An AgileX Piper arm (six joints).
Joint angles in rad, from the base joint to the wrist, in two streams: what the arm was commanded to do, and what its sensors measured. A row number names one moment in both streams.
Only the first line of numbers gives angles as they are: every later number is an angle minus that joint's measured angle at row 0.
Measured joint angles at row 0:
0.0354, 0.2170, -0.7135, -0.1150, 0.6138, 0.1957
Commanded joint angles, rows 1 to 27:
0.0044, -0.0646, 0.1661, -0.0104, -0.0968, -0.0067
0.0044, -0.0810, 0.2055, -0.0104, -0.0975, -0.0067
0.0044, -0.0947, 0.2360, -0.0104, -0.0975, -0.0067
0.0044, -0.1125, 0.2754, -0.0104, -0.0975, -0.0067
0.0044, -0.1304, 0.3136, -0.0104, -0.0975, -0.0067
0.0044, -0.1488, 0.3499, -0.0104, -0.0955, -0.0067
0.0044, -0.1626, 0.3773, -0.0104, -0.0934, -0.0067
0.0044, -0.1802, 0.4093, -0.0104, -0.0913, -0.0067
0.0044, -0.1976, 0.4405, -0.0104, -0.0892, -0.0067
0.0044, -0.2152, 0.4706, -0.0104, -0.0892, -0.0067
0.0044, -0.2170, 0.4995, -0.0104, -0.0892, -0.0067
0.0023, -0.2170, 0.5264, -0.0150, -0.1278, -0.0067
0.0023, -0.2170, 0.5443, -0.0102, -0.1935, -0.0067
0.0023, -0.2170, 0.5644, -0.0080, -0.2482, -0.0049
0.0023, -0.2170, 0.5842, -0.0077, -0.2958, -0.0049
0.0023, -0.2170, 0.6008, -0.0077, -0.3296, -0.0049
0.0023, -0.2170, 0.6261, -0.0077, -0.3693, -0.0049
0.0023, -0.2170, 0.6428, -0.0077, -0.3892, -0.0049
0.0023, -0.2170, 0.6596, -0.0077, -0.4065, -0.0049
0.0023, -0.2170, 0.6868, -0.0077, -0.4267, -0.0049
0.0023, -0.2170, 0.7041, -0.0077, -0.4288, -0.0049
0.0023, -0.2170, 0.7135, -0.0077, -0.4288, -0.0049
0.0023, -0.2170, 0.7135, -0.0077, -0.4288, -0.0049
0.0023, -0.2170, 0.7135, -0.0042, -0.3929, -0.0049
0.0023, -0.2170, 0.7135, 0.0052, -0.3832, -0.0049
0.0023, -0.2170, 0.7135, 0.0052, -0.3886, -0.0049
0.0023, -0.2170, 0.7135, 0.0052, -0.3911, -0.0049
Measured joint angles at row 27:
0.0000, -0.2126, 0.7086, 0.0045, -0.3940, 0.0000
